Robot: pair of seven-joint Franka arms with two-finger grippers.
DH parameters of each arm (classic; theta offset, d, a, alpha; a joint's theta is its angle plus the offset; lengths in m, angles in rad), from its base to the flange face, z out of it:
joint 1: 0 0.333 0 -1.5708
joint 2: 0 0 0 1.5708
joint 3: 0 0.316 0.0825 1.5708
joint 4: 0 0 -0.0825 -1.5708
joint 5: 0 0.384 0 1.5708
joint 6: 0 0 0.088 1.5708
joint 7: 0 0.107 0 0
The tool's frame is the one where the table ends.
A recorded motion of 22 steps. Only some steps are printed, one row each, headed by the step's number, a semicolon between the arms.
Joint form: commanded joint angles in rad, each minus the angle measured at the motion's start. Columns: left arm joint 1, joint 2, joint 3, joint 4, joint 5, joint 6, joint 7; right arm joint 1, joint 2, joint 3, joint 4, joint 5, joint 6, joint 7.
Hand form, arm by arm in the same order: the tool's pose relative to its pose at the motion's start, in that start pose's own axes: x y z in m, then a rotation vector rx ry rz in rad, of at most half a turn. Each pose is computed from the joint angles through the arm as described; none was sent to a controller.
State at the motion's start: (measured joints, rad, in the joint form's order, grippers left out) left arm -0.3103 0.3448 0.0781 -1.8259 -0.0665 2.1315 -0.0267; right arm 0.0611 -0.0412 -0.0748 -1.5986 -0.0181 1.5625 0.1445
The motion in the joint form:
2: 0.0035 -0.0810 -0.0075 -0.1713 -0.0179 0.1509 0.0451; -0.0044 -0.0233 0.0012 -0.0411 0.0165 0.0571 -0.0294
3: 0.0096 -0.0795 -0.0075 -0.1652 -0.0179 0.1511 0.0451; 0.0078 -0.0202 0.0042 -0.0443 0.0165 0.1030 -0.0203
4: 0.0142 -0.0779 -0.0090 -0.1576 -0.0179 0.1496 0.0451; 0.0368 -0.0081 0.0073 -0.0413 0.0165 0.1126 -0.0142
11: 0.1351 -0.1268 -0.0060 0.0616 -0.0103 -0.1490 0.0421; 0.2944 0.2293 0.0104 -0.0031 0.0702 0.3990 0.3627
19: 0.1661 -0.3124 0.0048 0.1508 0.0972 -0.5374 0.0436; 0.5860 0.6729 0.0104 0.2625 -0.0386 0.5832 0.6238
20: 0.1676 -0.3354 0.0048 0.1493 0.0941 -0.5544 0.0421; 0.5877 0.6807 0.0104 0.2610 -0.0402 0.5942 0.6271
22: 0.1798 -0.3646 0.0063 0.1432 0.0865 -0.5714 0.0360; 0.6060 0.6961 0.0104 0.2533 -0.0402 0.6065 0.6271
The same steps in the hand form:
2: -0.0302 -0.0025 0.0142 -0.0185 0.0600 0.0309; -0.0018 0.0006 0.0018 0.0230 0.0366 -0.0261
3: -0.0282 -0.0059 0.0122 -0.0187 0.0650 0.0251; 0.0025 -0.0084 0.0005 0.0287 0.0758 -0.0318
4: -0.0262 -0.0076 0.0099 -0.0193 0.0696 0.0223; 0.0039 -0.0269 0.0045 0.0295 0.0764 -0.0578
11: -0.0132 -0.0767 -0.0968 -0.0288 0.0434 -0.0825; 0.0353 -0.2092 0.0955 0.1267 0.1278 0.0725
19: -0.0828 -0.1025 -0.2152 0.0516 -0.0750 -0.0945; 0.0062 -0.4374 0.2490 0.0733 0.1829 -0.0135
20: -0.0907 -0.1024 -0.2256 0.0469 -0.0702 -0.0981; 0.0061 -0.4392 0.2544 0.0738 0.1851 -0.0136
22: -0.1015 -0.1082 -0.2371 0.0365 -0.0634 -0.1183; -0.0033 -0.4495 0.2681 0.0680 0.1771 -0.0332

